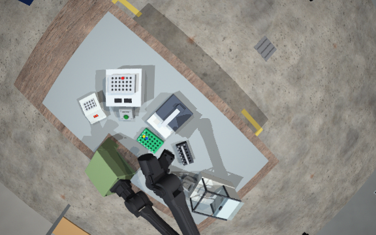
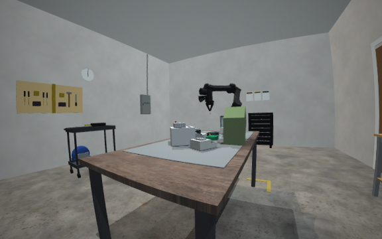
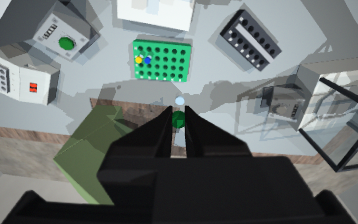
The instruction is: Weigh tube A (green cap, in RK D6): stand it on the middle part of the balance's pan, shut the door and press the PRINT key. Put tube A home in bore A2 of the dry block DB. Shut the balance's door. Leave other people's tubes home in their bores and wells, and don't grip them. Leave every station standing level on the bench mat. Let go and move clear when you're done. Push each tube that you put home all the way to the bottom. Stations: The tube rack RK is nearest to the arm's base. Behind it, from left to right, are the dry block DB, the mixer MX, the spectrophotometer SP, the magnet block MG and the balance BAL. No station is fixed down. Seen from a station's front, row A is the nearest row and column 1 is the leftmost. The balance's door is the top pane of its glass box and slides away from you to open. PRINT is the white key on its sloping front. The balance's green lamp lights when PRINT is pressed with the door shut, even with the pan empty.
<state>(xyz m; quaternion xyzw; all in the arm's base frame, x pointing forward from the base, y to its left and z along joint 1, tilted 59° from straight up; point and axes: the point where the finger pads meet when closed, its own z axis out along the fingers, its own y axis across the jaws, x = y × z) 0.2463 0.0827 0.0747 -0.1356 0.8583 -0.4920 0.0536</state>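
My gripper is now 430 mm to the left of the balance pan, 190 mm above it and 30 mm past it. Also, from my hand: magnet block MG (250 mm below, 160 mm to the right, 50 mm ahead); green-capped tube (20 mm below); green tube rack RK (260 mm below, 40 mm behind, 30 mm to the left).
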